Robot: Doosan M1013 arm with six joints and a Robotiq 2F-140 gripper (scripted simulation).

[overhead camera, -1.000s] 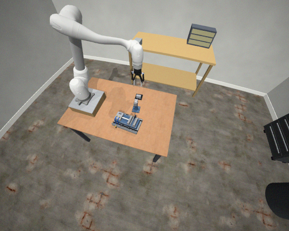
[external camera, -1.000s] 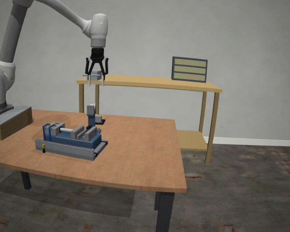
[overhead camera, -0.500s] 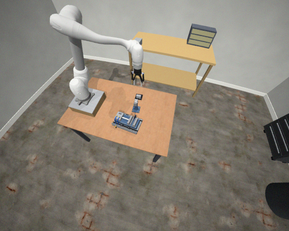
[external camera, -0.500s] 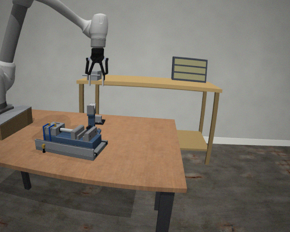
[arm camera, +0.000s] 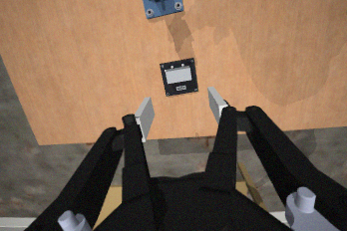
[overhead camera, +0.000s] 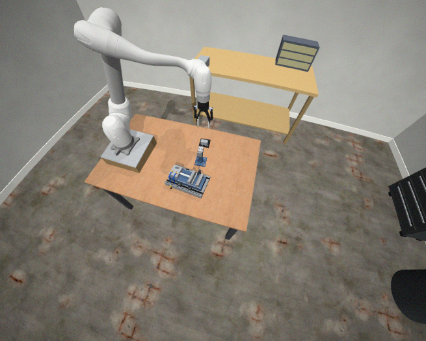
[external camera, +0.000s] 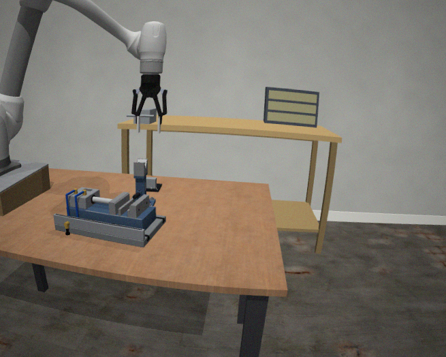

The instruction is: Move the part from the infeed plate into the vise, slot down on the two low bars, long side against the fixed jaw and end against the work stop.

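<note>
Now: hand 10 mm to the right of the part and 230 mm above it. Also, from my hand: V-block base: 40 mm ahead, 180 mm to the right, 250 mm below; black infeed plate: 20 mm to the left, 250 mm below; V-block post: 40 mm ahead, 180 mm to the right, 200 mm below.
</note>
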